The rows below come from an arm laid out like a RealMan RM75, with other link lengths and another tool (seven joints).
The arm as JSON. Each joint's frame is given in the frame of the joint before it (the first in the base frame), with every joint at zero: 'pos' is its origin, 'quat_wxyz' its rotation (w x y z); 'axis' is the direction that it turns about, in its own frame. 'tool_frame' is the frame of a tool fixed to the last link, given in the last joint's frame.
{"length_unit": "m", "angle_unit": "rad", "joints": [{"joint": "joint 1", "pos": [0.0, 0.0, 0.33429], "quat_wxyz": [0.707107, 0.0, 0.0, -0.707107], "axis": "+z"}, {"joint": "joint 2", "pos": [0.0, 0.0, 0.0], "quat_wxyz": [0.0, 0.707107, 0.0, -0.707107], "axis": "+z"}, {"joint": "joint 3", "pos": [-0.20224, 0.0, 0.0], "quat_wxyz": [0.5, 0.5, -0.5, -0.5], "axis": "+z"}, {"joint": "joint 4", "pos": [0.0, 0.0, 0.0], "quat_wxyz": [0.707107, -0.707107, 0.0, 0.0], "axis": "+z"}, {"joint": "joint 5", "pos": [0.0, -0.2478, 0.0], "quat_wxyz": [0.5, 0.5, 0.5, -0.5], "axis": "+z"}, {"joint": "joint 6", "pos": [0.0, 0.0, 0.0], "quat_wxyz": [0.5, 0.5, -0.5, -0.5], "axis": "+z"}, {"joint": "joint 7", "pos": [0.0, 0.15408, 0.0], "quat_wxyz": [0.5, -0.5, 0.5, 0.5], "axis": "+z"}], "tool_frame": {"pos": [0.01, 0.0, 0.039], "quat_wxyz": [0.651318, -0.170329, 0.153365, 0.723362]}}
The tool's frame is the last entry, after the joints.
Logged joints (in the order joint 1, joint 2, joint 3, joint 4, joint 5, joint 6, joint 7), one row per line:
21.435, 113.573, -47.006, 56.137, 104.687, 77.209, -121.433
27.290, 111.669, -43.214, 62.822, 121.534, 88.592, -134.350
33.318, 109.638, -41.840, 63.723, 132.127, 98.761, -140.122
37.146, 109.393, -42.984, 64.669, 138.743, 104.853, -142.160
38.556, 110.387, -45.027, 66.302, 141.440, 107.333, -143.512
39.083, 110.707, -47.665, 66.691, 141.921, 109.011, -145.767
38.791, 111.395, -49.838, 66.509, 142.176, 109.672, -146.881
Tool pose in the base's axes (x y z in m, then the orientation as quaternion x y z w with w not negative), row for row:
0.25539, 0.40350, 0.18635, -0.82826, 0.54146, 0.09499, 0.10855
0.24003, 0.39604, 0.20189, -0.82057, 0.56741, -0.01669, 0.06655
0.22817, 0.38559, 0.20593, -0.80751, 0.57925, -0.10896, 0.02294
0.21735, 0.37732, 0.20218, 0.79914, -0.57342, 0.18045, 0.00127
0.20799, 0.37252, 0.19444, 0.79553, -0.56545, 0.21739, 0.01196
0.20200, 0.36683, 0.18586, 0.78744, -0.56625, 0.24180, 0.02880
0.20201, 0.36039, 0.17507, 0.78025, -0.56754, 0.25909, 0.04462
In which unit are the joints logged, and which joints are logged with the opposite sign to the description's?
The joints are logged in degrees. Opposite sign: joint 4, joint 5, joint 6, joint 7.
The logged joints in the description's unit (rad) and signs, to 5 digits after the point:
0.37411, 1.98222, -0.82041, -0.97978, -1.82713, -1.34755, 2.11941
0.47630, 1.94899, -0.75423, -1.09645, -2.12117, -1.54622, 2.34485
0.58151, 1.91354, -0.73025, -1.11218, -2.30605, -1.72370, 2.44559
0.64832, 1.90927, -0.75021, -1.12869, -2.42152, -1.83003, 2.48116
0.67293, 1.92662, -0.78587, -1.15719, -2.46859, -1.87331, 2.50476
0.68213, 1.93220, -0.83191, -1.16398, -2.47699, -1.90260, 2.54411
0.67703, 1.94421, -0.86984, -1.16080, -2.48144, -1.91414, 2.56356

